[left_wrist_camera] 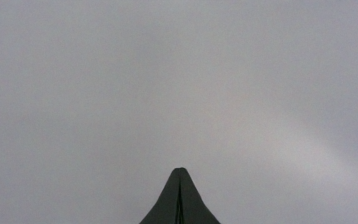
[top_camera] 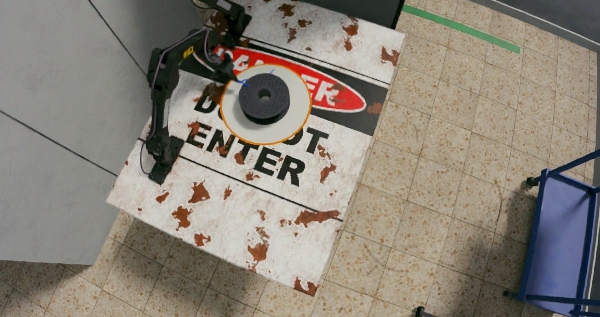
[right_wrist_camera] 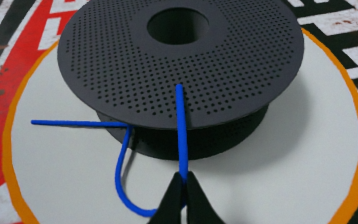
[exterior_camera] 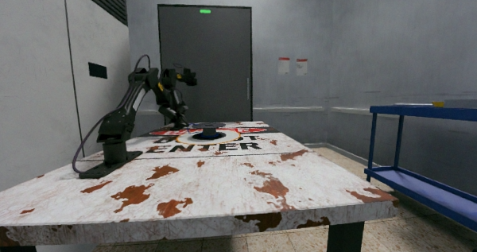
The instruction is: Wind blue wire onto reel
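Right now my right hand is 130 mm short of the dark grey reel, 30 mm above it and 20 mm to the left of it. Round my right hand: white painted ring 130 mm ahead, 60 mm below, 20 mm to the right; then orange-edged painted ring 130 mm ahead, 60 mm below, 20 mm to the right.
The dark grey reel lies 21 cm ahead of my left hand, 67 cm to the right of it and 36 cm below it. The rest, counted from my left hand: white painted ring 21 cm ahead, 67 cm to the right, 39 cm below; orange-edged painted ring 21 cm ahead, 67 cm to the right, 39 cm below.
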